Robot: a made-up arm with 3 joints. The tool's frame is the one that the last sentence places.
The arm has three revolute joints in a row. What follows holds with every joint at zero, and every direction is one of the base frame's.
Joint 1 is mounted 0.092 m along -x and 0.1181 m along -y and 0.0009 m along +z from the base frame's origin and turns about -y.
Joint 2 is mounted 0.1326 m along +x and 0.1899 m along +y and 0.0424 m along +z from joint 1 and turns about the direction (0.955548, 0.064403, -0.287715).
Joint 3 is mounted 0.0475 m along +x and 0.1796 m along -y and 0.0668 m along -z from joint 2 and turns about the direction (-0.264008, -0.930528, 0.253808).
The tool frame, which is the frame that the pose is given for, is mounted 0.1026 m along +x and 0.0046 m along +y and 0.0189 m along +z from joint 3; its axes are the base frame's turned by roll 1.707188, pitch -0.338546 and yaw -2.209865 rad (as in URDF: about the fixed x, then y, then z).
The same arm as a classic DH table. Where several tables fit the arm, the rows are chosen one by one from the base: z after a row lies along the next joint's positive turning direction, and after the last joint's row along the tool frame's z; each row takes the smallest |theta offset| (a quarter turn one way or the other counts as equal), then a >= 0, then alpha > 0; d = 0 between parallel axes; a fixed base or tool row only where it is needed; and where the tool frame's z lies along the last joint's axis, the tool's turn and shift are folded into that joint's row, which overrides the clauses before.
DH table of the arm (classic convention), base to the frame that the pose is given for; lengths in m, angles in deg. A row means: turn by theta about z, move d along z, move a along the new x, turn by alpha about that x. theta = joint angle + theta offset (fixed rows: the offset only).
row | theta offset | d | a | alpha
base (fixed) | 0 | 0.0009 | -0.092 | 90
joint 1 | 73.24 | -0.0644 | 0.0788 | 93.69
joint 2 | -10.42 | 0.2395 | -0.0826 | -112.66
joint 3 | 15.06 | 0.1244 | 0.0218 | -109.37
tool (fixed) | -83.49 | -0.1045 | 0 | 0

